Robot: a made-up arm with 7 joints.
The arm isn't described. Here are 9 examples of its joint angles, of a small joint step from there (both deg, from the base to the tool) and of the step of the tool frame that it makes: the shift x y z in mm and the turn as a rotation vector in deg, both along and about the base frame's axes.
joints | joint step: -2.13 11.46 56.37 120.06 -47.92 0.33 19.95 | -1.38 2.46 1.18 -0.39 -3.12 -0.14 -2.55
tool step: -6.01 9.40 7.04 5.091 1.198 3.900
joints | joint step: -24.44 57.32 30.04 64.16 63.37 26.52 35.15 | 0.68 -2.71 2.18 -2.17 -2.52 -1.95 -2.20
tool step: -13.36 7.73 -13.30 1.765 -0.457 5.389
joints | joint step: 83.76 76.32 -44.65 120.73 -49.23 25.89 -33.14 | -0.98 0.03 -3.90 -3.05 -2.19 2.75 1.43
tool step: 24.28 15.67 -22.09 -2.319 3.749 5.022
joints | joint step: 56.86 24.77 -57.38 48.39 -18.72 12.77 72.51 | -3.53 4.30 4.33 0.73 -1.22 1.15 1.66
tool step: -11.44 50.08 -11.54 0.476 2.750 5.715
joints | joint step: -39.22 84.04 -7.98 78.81 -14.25 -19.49 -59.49 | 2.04 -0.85 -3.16 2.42 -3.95 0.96 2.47
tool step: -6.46 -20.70 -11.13 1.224 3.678 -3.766
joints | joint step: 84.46 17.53 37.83 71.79 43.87 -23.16 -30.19 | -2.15 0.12 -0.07 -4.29 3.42 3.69 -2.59
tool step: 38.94 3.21 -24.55 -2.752 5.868 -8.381
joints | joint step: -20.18 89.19 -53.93 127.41 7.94 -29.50 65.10 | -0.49 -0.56 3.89 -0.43 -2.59 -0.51 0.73
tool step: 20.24 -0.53 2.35 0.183 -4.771 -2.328
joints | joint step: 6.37 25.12 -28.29 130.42 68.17 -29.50 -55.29 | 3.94 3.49 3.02 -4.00 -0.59 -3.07 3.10
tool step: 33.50 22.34 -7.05 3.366 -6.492 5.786
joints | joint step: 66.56 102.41 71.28 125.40 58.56 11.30 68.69 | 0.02 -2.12 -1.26 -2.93 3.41 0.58 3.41
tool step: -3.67 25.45 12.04 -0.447 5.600 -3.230
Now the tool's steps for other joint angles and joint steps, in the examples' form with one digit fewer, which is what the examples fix.
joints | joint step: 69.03 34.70 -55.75 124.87 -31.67 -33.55 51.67 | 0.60 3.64 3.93 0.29 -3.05 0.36 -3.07
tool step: 10.6 23.9 18.6 -3.79 -5.06 3.97
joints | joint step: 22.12 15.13 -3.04 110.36 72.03 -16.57 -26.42 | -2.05 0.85 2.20 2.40 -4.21 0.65 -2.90
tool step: -8.8 10.9 2.1 2.30 1.36 4.87
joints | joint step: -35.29 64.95 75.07 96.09 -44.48 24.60 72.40 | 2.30 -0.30 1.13 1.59 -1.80 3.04 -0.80
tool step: -9.3 -8.8 12.7 1.96 -5.20 2.68
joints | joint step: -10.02 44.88 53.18 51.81 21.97 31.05 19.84 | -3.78 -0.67 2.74 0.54 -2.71 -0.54 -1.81
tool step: -25.6 4.8 -2.6 2.62 4.56 2.82
